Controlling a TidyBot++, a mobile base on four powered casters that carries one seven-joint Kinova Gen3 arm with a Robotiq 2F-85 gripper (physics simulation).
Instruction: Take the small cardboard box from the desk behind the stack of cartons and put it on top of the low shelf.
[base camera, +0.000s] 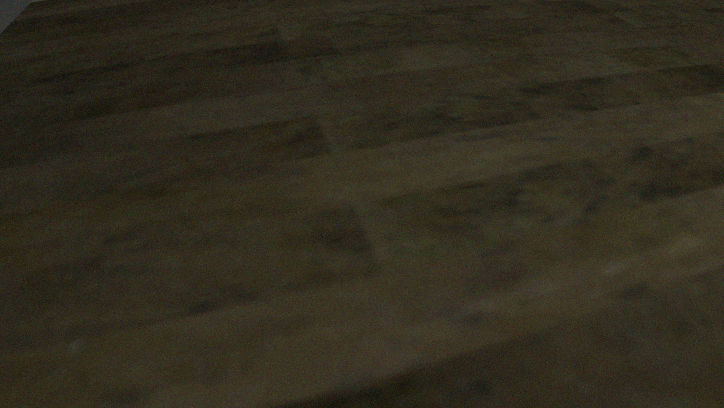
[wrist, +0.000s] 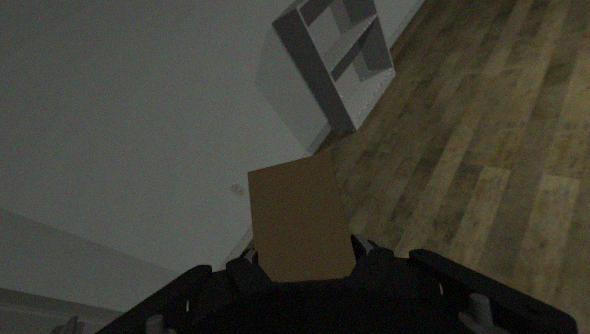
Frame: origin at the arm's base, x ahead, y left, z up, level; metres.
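Where they show: gripper, fingertip midpoint: (wrist: 308, 250).
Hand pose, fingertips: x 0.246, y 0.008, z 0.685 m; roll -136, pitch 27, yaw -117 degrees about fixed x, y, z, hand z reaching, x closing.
Observation:
After its pixels a point has its place.
The small cardboard box (wrist: 301, 220) @(x 0.239, y -0.006, z 0.723 m) is brown and shows in the lower middle of the wrist view. My gripper (wrist: 308, 250) @(x 0.246, y 0.008, z 0.685 m) is shut on it, with one finger at each side. A low grey-white shelf (wrist: 315, 75) @(x 1.711, y -0.682, z 0.210 m) with open compartments stands against the wall at the upper middle of the wrist view, tilted in the picture and some way beyond the box. The box and the shelf do not show in the base camera view. The desk and the stack of cartons do not show in either view.
A pale wall (wrist: 150, 115) @(x 1.569, y 0.348, z 0.739 m) fills the left of the wrist view, with a small fitting low on it. Wooden floor (base camera: 354, 177) @(x 0.529, y 0.012, z -0.397 m) (wrist: 475, 130) @(x 0.823, y -1.047, z -0.397 m) stretches across the base camera view and the right of the wrist view. A door handle shows at the wrist view's bottom left.

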